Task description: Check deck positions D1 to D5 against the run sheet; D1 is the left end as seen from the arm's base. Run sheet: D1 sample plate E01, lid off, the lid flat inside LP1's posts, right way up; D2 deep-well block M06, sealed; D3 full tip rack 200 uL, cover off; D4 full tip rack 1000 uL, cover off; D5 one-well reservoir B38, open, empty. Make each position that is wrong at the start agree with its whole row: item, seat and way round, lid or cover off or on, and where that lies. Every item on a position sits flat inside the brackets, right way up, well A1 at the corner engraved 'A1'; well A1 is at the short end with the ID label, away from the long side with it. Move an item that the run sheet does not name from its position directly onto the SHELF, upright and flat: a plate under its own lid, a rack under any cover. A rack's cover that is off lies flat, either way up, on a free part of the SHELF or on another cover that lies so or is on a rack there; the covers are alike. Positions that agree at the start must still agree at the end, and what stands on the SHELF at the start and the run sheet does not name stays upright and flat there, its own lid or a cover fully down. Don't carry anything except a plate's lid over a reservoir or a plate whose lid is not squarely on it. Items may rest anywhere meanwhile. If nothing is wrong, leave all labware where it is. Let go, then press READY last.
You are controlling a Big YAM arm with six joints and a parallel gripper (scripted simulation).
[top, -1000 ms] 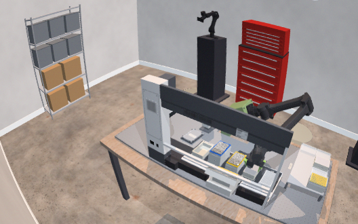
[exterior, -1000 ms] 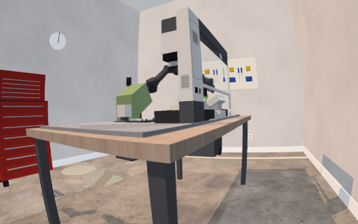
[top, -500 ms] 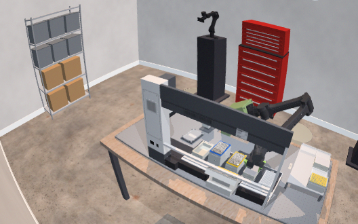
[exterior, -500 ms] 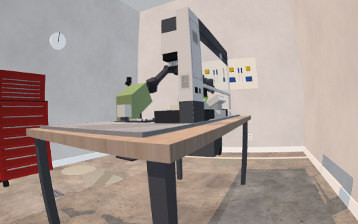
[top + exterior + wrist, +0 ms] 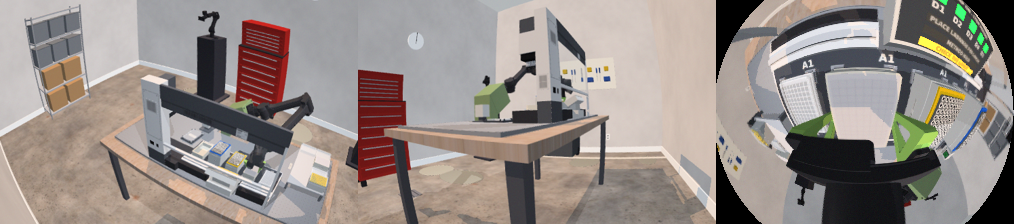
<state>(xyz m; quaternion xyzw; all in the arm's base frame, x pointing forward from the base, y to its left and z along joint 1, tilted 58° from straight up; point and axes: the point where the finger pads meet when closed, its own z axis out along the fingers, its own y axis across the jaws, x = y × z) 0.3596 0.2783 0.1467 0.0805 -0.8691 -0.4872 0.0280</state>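
Now: the deep-well block 1 cm below my hand. From my hand the other things lie so: sample plate (1 cm behind, 12 cm to the left, 3 cm below); then yellow-framed tip rack (2 cm ahead, 12 cm to the right, 1 cm above); then blue-framed tip rack (3 cm ahead, 24 cm to the right, 4 cm above).
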